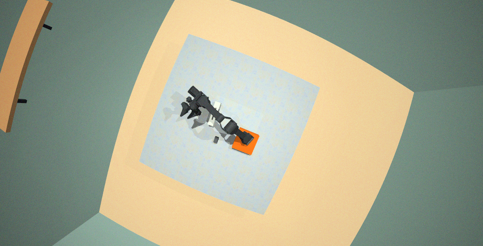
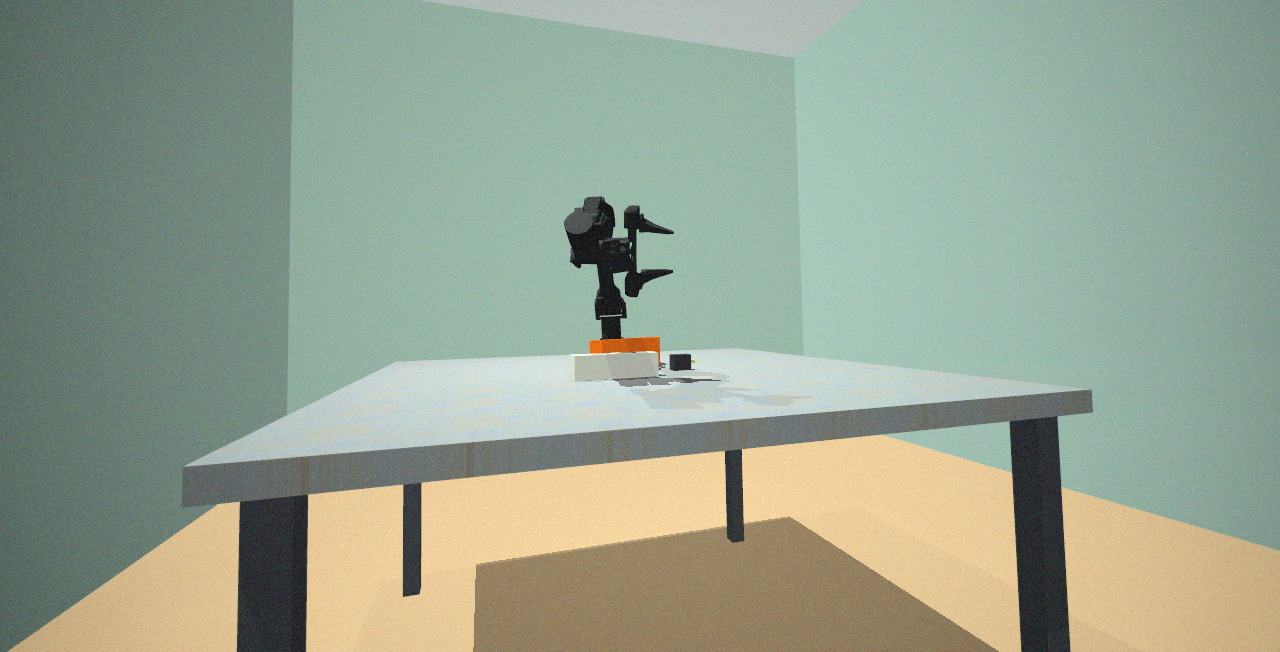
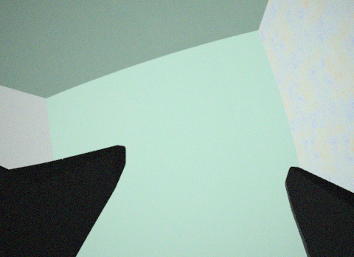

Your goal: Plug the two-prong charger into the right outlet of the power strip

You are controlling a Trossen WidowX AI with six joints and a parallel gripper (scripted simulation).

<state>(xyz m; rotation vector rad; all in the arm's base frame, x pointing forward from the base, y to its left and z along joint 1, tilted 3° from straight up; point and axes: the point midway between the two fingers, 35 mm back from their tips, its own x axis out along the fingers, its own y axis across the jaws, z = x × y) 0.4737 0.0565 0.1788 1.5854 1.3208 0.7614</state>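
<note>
The grey charger lies 27 cm behind my gripper tip, 25 cm below it and 9 cm to the left of it.
</note>
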